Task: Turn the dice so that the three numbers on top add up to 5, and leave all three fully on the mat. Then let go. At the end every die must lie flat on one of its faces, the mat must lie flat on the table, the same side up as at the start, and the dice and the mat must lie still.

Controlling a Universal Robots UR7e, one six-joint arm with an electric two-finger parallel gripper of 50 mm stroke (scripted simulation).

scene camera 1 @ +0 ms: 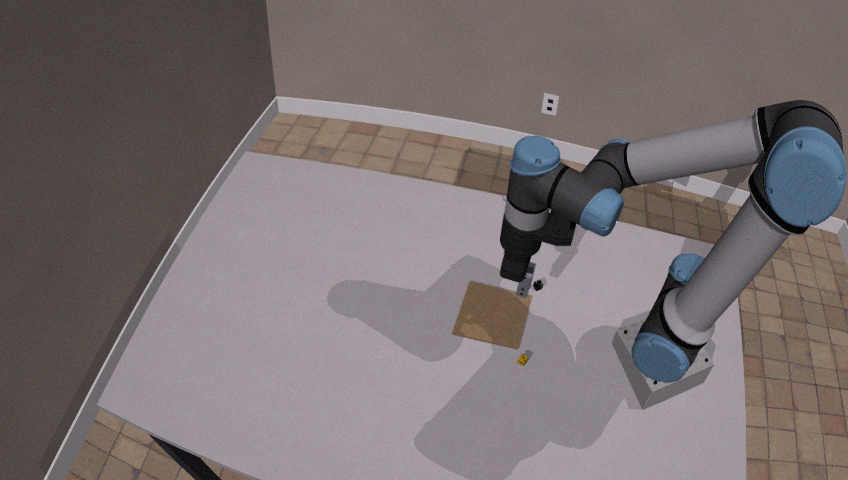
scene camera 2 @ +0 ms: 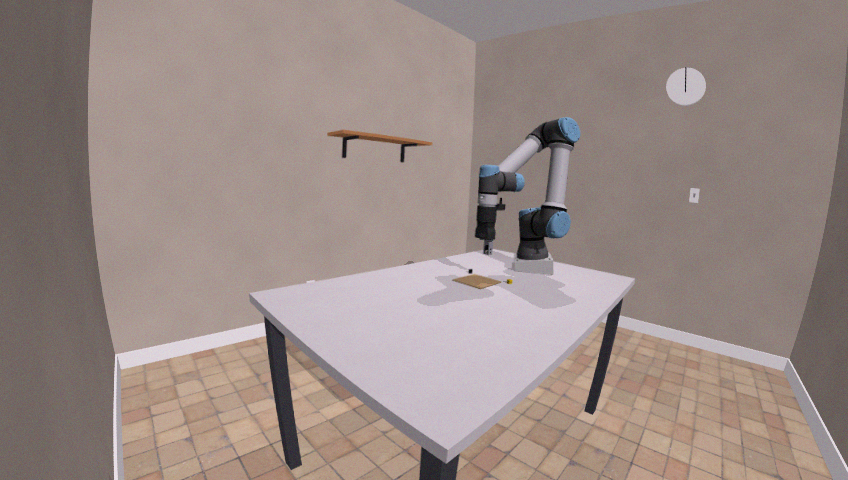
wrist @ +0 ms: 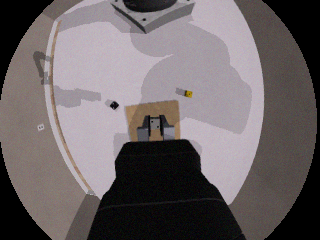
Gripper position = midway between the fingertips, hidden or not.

Observation:
In view: my gripper (scene camera 1: 522, 290) and a mat (scene camera 1: 488, 314).
The mat shows as well in the wrist view (wrist: 170, 109). My gripper is seen too in the wrist view (wrist: 154, 121).

